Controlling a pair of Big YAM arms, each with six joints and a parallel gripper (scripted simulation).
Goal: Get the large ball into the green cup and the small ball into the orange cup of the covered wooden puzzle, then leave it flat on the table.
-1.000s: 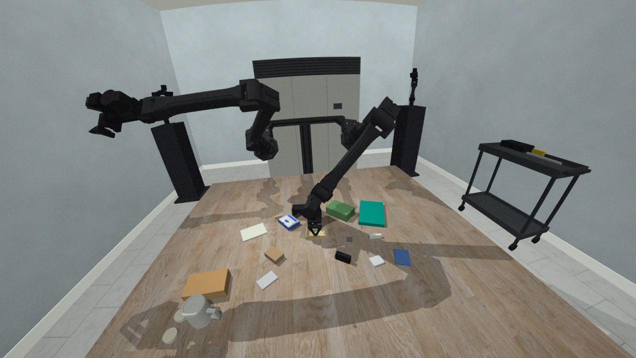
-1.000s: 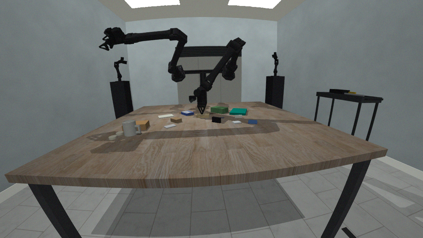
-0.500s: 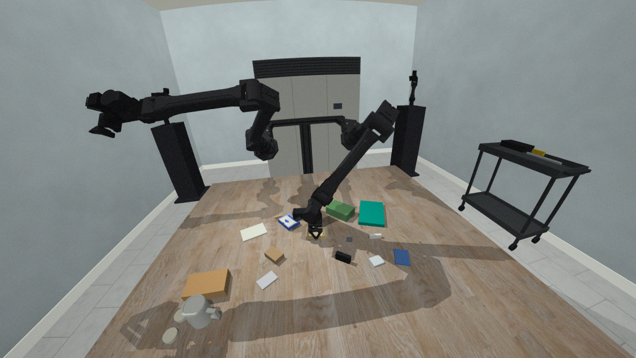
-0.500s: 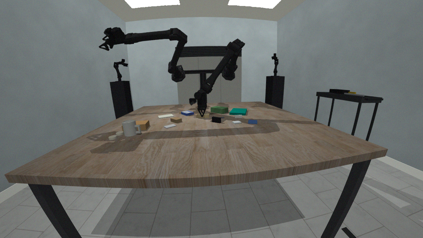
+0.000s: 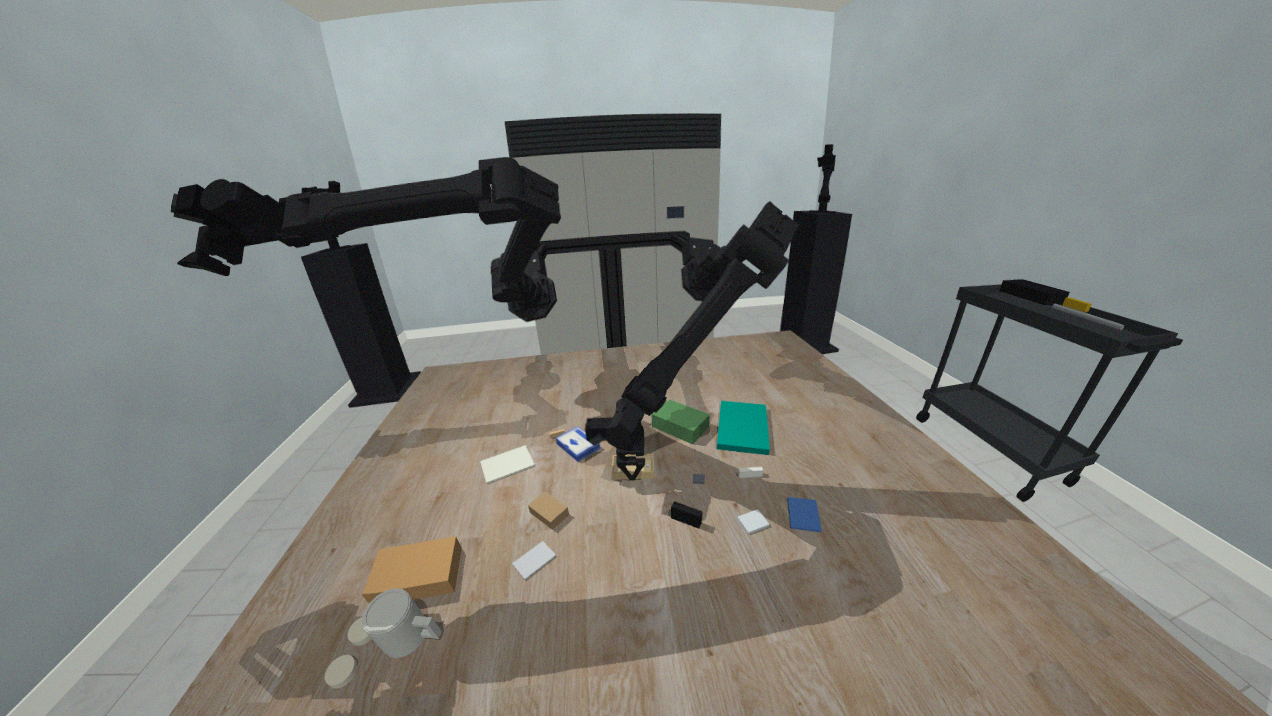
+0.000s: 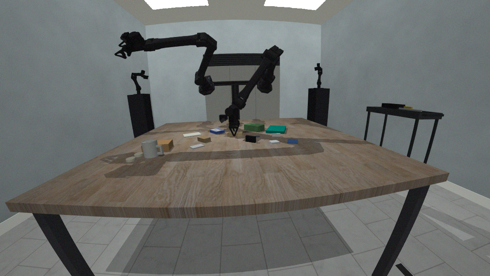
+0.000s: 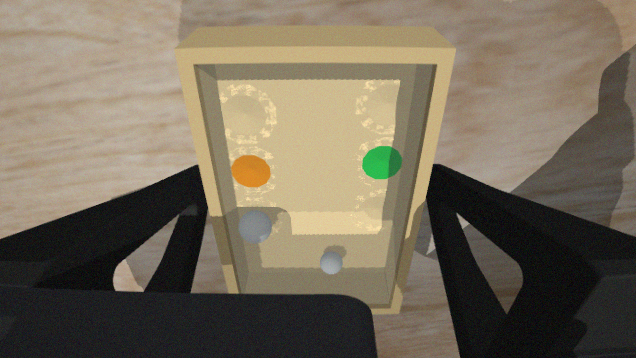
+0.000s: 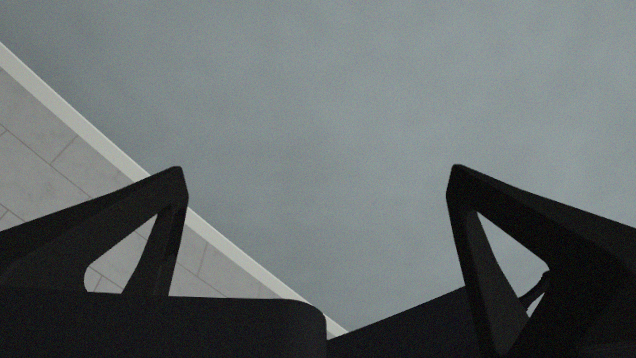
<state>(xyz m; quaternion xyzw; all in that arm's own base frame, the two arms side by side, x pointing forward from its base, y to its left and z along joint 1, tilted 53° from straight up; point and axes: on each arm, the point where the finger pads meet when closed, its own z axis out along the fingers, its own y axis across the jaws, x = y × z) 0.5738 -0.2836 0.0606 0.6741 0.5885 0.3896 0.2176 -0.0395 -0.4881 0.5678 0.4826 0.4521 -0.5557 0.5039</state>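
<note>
Right now the covered wooden puzzle is 1 cm below my left hand. Round my left hand: green block: 14 cm behind, 17 cm to the left, 1 cm above; then black block: 19 cm ahead, 9 cm to the left, 1 cm above; then tan block: 10 cm ahead, 22 cm to the right.
</note>
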